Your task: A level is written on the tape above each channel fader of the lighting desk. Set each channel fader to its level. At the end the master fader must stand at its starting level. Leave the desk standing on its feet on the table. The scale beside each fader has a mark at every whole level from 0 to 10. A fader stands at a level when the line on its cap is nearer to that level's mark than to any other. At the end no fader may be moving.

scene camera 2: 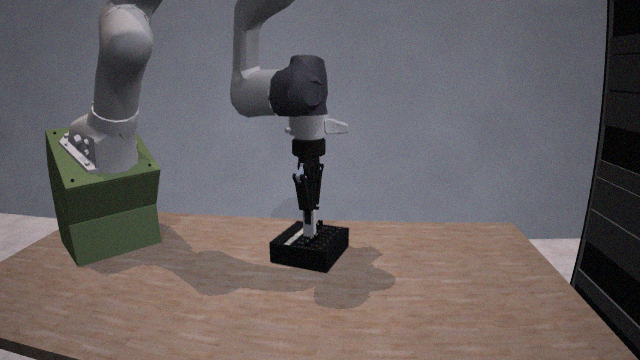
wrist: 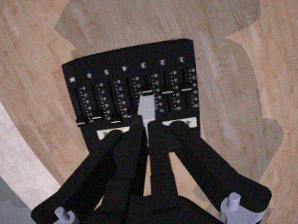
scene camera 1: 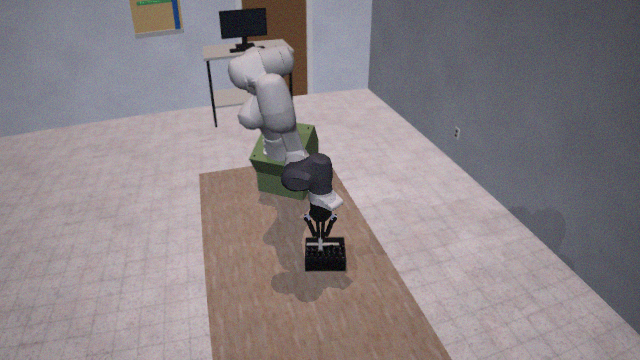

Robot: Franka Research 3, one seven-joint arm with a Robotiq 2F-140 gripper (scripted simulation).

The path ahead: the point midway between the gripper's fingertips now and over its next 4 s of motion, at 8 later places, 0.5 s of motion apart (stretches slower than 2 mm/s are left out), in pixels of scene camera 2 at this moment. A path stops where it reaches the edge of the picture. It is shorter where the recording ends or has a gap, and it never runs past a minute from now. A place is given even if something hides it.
My gripper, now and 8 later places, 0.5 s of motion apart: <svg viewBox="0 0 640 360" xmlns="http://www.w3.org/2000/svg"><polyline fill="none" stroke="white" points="309,235 308,235 308,227 308,220 304,216 302,213 302,216 302,219 302,222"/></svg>
